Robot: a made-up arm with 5 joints. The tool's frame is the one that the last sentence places.
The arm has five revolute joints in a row. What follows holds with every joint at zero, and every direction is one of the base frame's.
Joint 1 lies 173.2 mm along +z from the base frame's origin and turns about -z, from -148.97 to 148.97 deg.
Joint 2 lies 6.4 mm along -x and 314.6 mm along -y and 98.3 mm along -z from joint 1 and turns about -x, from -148.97 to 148.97 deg.
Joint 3 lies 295.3 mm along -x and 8.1 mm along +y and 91.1 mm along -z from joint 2 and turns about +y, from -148.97 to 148.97 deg.
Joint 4 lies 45.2 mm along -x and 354.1 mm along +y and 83.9 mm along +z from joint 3 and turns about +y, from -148.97 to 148.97 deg.
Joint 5 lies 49.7 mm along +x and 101.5 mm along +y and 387 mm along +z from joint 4 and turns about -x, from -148.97 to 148.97 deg.
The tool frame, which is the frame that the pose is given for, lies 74.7 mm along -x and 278.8 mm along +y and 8.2 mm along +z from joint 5; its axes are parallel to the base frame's.
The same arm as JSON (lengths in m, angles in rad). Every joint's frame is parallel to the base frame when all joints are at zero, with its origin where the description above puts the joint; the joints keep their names.
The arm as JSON. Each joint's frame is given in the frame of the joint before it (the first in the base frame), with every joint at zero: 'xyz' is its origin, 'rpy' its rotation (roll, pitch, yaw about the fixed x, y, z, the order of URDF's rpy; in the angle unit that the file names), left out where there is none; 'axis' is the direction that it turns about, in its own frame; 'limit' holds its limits. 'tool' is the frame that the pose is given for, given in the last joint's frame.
{
  "units": {
    "length": "m",
    "angle": "rad"
  },
  "joints": [
    {
      "name": "joint 1",
      "type": "revolute",
      "origin": {
        "xyz": [
          0.0,
          0.0,
          0.1732
        ]
      },
      "axis": [
        0.0,
        0.0,
        -1.0
      ],
      "limit": {
        "lower": -2.6,
        "upper": 2.6
      }
    },
    {
      "name": "joint 2",
      "type": "revolute",
      "origin": {
        "xyz": [
          -0.0064,
          -0.3146,
          -0.0983
        ]
      },
      "axis": [
        -1.0,
        0.0,
        0.0
      ],
      "limit": {
        "lower": -2.6,
        "upper": 2.6
      }
    },
    {
      "name": "joint 3",
      "type": "revolute",
      "origin": {
        "xyz": [
          -0.2953,
          0.0081,
          -0.0911
        ]
      },
      "axis": [
        0.0,
        1.0,
        0.0
      ],
      "limit": {
        "lower": -2.6,
        "upper": 2.6
      }
    },
    {
      "name": "joint 4",
      "type": "revolute",
      "origin": {
        "xyz": [
          -0.0452,
          0.3541,
          0.0839
        ]
      },
      "axis": [
        0.0,
        1.0,
        0.0
      ],
      "limit": {
        "lower": -2.6,
        "upper": 2.6
      }
    },
    {
      "name": "joint 5",
      "type": "revolute",
      "origin": {
        "xyz": [
          0.0497,
          0.1015,
          0.387
        ]
      },
      "axis": [
        -1.0,
        0.0,
        0.0
      ],
      "limit": {
        "lower": -2.6,
        "upper": 2.6
      }
    }
  ],
  "tool": {
    "origin": {
      "xyz": [
        -0.0747,
        0.2788,
        0.0082
      ]
    }
  }
}

